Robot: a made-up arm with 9 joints. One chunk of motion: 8 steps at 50 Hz.
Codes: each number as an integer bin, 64 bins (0 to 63) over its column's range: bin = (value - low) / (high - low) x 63, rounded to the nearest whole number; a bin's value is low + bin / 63 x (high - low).
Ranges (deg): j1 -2..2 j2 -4..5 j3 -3..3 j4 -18..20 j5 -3..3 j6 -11..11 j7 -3..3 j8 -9..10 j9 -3..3
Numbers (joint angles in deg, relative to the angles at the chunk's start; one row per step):
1: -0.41 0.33 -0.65 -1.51 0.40 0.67 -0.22 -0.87 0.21
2: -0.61 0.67 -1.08 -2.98 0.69 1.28 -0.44 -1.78 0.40
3: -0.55 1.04 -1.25 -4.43 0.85 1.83 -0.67 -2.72 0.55
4: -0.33 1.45 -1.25 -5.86 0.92 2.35 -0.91 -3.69 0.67
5: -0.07 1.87 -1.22 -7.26 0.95 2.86 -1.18 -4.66 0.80
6: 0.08 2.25 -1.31 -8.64 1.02 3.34 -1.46 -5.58 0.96
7: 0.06 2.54 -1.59 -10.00 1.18 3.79 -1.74 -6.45 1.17
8: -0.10 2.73 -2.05 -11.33 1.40 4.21 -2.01 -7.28 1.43
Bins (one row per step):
1: 25 30 25 27 36 33 29 27 34
2: 22 33 20 25 39 35 27 24 36
3: 23 35 18 22 40 37 24 21 37
4: 26 38 18 20 41 38 22 18 39
5: 30 41 19 18 41 40 19 14 40
6: 33 44 18 16 42 41 16 11 42
7: 32 46 15 13 44 42 13 8 44
8: 30 47 10 11 46 44 10 6 47

